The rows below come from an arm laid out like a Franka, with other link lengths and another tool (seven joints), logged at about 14 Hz.
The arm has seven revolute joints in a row. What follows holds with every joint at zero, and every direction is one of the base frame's. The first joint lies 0.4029 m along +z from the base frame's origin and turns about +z. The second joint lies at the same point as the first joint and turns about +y. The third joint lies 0.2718 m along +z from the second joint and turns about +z. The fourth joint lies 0.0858 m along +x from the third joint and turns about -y. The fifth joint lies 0.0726 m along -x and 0.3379 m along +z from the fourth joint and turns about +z. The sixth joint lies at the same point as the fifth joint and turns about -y. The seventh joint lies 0.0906 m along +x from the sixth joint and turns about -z. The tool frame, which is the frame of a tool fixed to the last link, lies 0.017 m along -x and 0.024 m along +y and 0.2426 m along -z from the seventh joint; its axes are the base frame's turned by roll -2.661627, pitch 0 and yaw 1.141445 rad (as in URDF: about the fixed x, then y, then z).
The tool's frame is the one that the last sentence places.
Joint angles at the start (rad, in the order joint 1, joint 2, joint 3, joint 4, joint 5, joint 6, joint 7):
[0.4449 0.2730 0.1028 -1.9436 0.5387 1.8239 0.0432]
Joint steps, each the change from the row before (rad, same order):
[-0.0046 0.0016 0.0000 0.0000 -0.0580 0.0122 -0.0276]
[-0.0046 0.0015 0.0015 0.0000 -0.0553 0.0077 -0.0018]
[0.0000 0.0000 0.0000 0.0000 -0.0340 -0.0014 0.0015]
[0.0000 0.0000 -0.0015 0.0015 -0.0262 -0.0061 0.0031]
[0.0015 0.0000 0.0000 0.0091 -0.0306 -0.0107 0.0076]
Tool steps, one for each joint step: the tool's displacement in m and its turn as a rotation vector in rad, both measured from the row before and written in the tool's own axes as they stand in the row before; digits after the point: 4 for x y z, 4 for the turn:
[-0.0120 0.0081 -0.0048 -0.0354 -0.0557 -0.0138]
[-0.0111 0.0069 -0.0033 -0.0289 -0.0448 0.0082]
[-0.0068 0.0027 -0.0005 -0.0128 -0.0303 0.0072]
[-0.0058 0.0015 -0.0007 -0.0070 -0.0229 0.0086]
[-0.0042 0.0003 -0.0023 -0.0105 -0.0266 0.0086]

